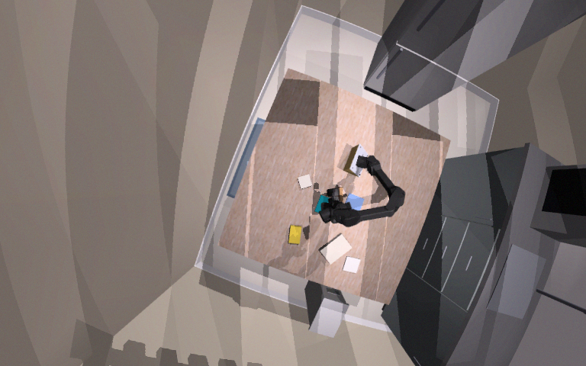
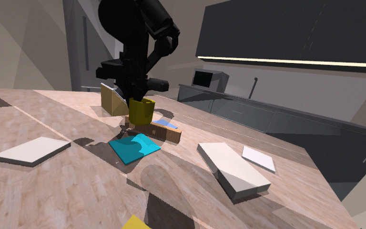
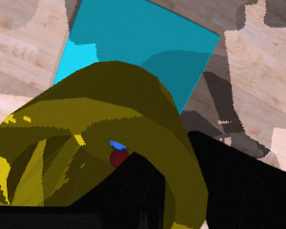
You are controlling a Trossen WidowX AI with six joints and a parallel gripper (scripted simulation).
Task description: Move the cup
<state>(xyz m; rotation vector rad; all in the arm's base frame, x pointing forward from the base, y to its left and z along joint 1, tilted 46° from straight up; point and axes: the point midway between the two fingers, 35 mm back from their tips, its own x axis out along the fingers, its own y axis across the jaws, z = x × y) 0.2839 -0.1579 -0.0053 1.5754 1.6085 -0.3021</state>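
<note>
Now: gripper tip 30 mm short of the cyan pad and 120 mm above it. From my gripper tip the other things lie so: blue marble (20 mm ahead, 20 mm to the left, 20 mm below); cup (20 mm ahead, 10 mm to the left); red marble (20 mm ahead, 30 mm to the left, 20 mm below).
</note>
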